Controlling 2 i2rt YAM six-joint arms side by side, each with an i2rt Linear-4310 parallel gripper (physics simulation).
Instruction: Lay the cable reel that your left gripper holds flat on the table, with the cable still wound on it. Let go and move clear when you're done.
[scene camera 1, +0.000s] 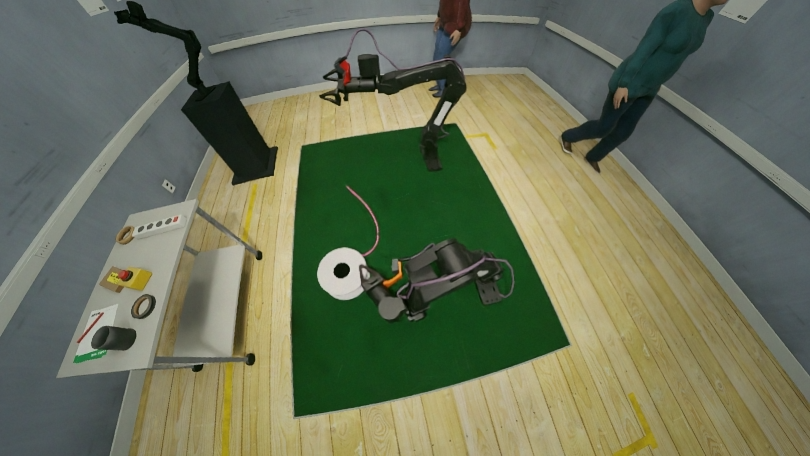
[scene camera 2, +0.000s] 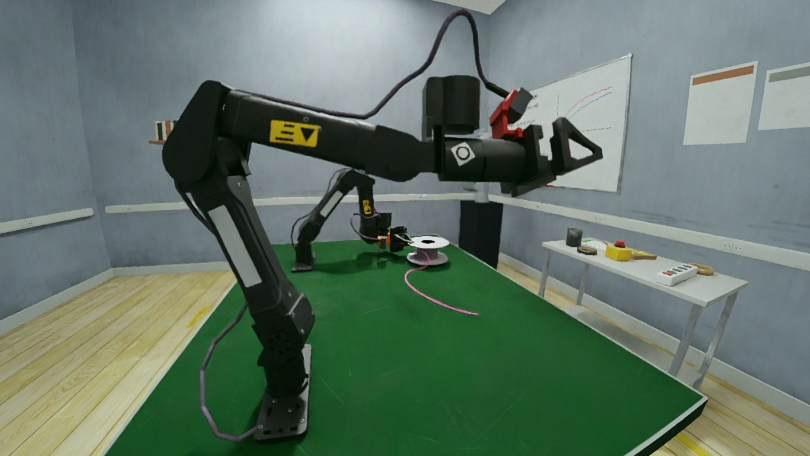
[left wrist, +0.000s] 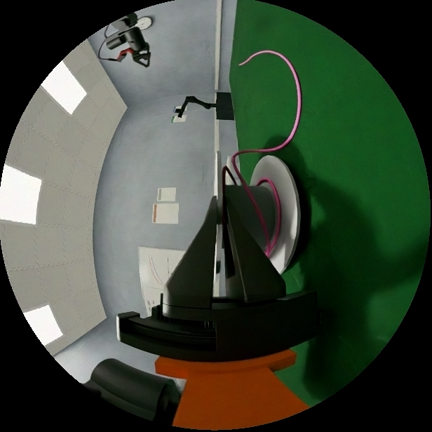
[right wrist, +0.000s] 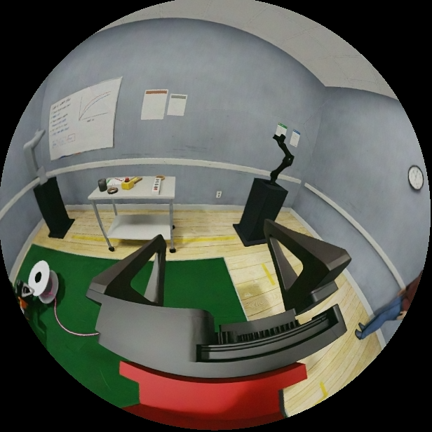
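Seen in the pictures: left gripper, fingertip midpoint: (scene camera 1: 360, 265) (scene camera 2: 413, 244); right gripper, fingertip midpoint: (scene camera 1: 321, 87) (scene camera 2: 576, 166); left arm's base at its link origin: (scene camera 1: 482, 276) (scene camera 2: 304, 262); right arm's base at its link origin: (scene camera 1: 430, 156) (scene camera 2: 288, 386).
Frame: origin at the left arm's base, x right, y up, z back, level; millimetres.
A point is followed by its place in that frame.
The white cable reel (scene camera 1: 328, 283) @[z -518, x 44, y 80 mm] (scene camera 2: 427, 253) @[z -461, x 118, y 45 mm] (left wrist: 290, 215) (right wrist: 44, 270) has its flanges roughly level, one above the other. Its lower flange is close to the green table (scene camera 1: 396, 362) @[z -347, x -214, y 0 mm] (scene camera 2: 453, 368) @[z -330, x 644, y 0 mm]; I cannot tell whether it touches. Pink cable (scene camera 1: 376, 226) @[z -344, x 271, y 3 mm] (scene camera 2: 419, 291) @[z -361, x 339, y 3 mm] (left wrist: 300, 95) (right wrist: 75, 332) loops around the hub, and its free end curves out over the table. My left gripper (scene camera 1: 364, 271) @[z -412, x 90, y 76 mm] (scene camera 2: 412, 240) @[z -412, x 90, y 76 mm] (left wrist: 220, 200) is shut on the rim of the reel's upper flange. My right gripper (scene camera 1: 323, 86) @[z -476, x 706, y 362 mm] (right wrist: 212, 232) is open and empty, high up and far from the reel.
A white side table (scene camera 1: 170, 283) (scene camera 2: 702, 288) (right wrist: 170, 189) stands beside the green table, with a power strip, tape rings, a yellow stop button and a dark cup on it. A black pedestal (scene camera 1: 226, 130) (right wrist: 262, 210) carries another arm. Two people stand on the floor beyond the green table.
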